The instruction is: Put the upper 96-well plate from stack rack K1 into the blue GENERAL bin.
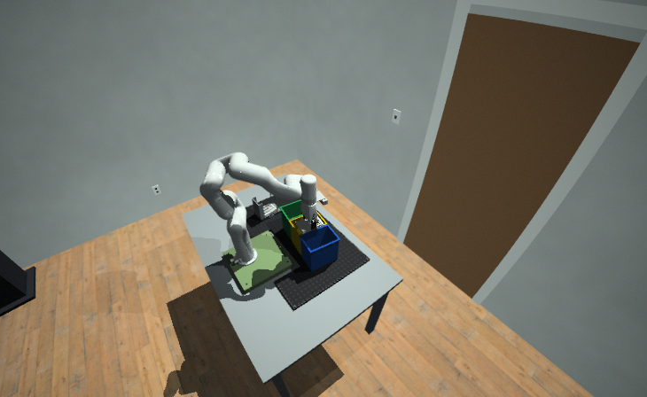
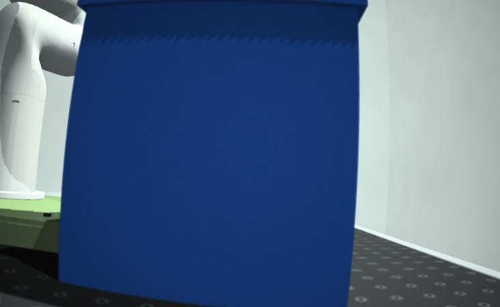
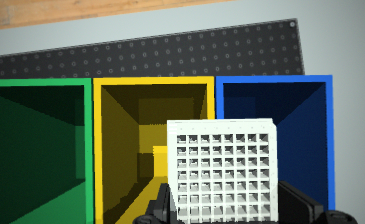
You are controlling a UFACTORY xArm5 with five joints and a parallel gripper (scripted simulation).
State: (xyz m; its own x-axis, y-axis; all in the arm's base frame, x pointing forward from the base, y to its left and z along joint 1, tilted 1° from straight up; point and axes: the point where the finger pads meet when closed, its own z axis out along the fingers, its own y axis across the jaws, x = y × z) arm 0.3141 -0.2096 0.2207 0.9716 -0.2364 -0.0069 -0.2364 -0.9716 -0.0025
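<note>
Right now the blue bin is 8 cm to the right of my hand and 15 cm below it. Also, from my hand: white 96-well plate 1 cm below; yellow bin 3 cm ahead, 5 cm to the left, 15 cm below; green bin 6 cm ahead, 18 cm to the left, 15 cm below.
</note>
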